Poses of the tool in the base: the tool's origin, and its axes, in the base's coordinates. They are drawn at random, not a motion.
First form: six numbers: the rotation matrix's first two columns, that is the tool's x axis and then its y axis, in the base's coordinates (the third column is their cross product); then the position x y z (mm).
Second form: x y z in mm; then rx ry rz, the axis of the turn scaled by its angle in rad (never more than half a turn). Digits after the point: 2 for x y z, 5 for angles.
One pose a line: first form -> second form
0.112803 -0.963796 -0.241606 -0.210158 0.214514 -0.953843 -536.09 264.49 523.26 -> -536.09 264.49 523.26 -1.23538 1.34704 -0.83710
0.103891 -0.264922 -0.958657 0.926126 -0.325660 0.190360 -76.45 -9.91 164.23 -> -76.45 -9.91 164.23 1.33602 0.72525 -1.44928
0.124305 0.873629 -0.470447 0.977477 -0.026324 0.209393 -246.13 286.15 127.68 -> -246.13 286.15 127.68 1.93367 1.78272 -0.28882
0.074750 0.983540 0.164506 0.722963 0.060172 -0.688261 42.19 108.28 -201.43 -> 42.19 108.28 -201.43 -1.71798 -1.70337 0.52136
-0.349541 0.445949 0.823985 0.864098 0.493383 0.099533 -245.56 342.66 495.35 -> -245.56 342.66 495.35 -1.07811 -1.97570 -0.69649
